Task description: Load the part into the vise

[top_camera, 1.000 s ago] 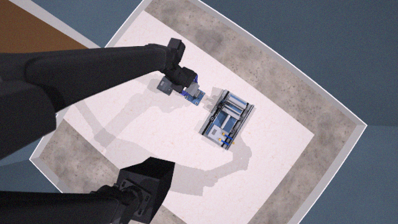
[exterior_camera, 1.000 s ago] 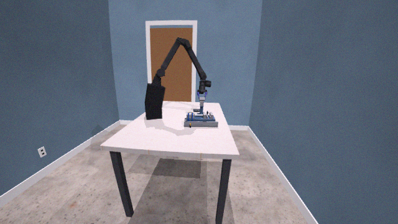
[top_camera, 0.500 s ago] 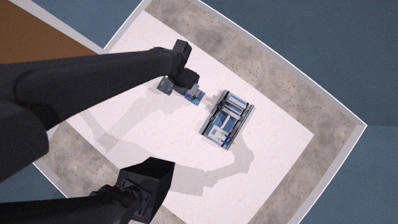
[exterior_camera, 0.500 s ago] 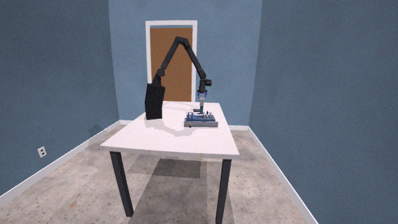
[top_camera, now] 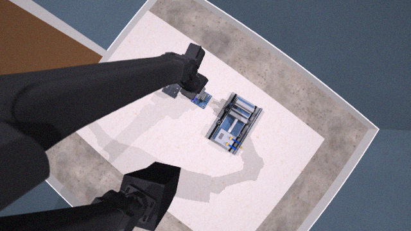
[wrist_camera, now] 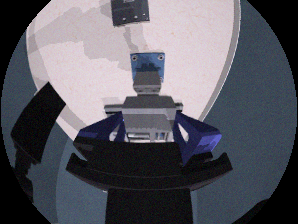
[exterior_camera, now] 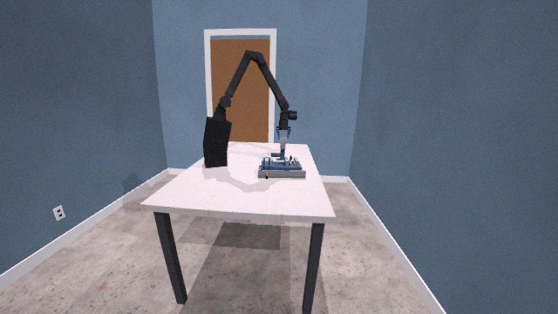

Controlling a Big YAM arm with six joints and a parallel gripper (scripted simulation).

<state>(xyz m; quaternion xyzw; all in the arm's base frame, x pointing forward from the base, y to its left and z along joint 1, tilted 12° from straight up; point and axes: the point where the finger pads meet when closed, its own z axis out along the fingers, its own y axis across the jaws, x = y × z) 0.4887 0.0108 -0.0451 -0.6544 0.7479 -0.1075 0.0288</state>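
My gripper is now 1 cm above the part. The rest, counted from my hand: dark square plate: 2 cm behind, 18 cm to the left, 18 cm below.
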